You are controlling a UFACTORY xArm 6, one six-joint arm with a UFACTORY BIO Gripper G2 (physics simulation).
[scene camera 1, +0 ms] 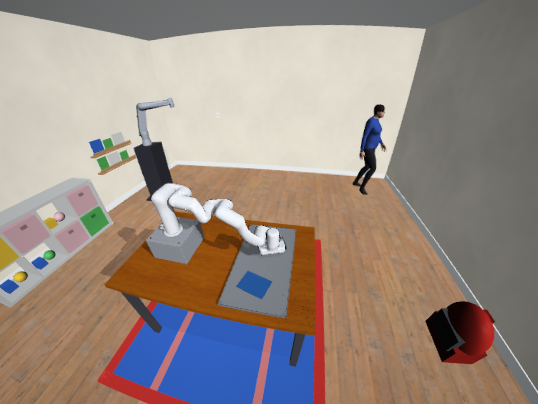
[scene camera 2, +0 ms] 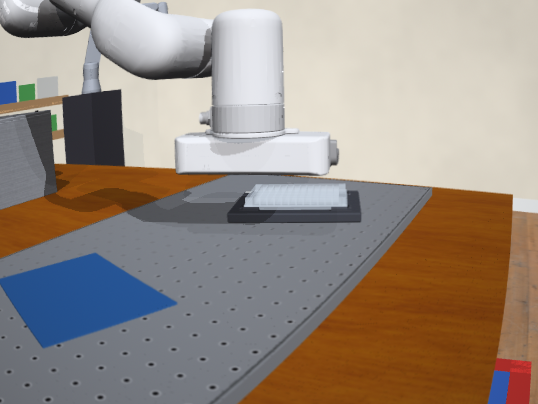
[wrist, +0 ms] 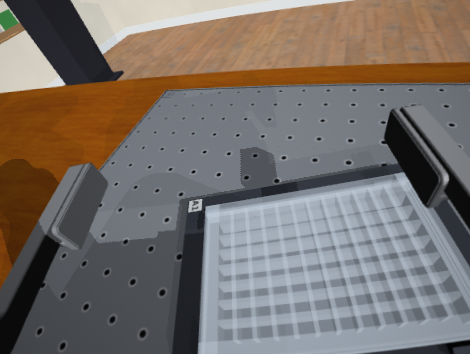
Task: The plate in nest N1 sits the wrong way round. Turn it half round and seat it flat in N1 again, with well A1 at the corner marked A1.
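The clear well plate (scene camera 2: 297,196) (wrist: 320,265) lies in the black nest (scene camera 2: 295,218) (wrist: 187,280), which bears an A1 label (wrist: 195,205) at its far left corner in the wrist view. The plate looks level; which of its corners is well A1 cannot be told. My gripper (wrist: 252,185) is open and empty, above the nest. In the wrist view its left finger is left of the nest, over the grey board, and its right finger overlaps the plate's far right corner. In scene camera 2 the fingers are hidden by the gripper body; in scene camera 1 plate and nest are hidden.
The grey perforated board (scene camera 1: 265,265) (scene camera 2: 225,280) (wrist: 150,270) lies on the wooden table (scene camera 1: 200,277) (scene camera 2: 410,300). A flat blue square (scene camera 1: 254,284) (scene camera 2: 85,299) lies on the board, nearer scene camera 2 than the nest. A person (scene camera 1: 371,145) stands near the far wall.
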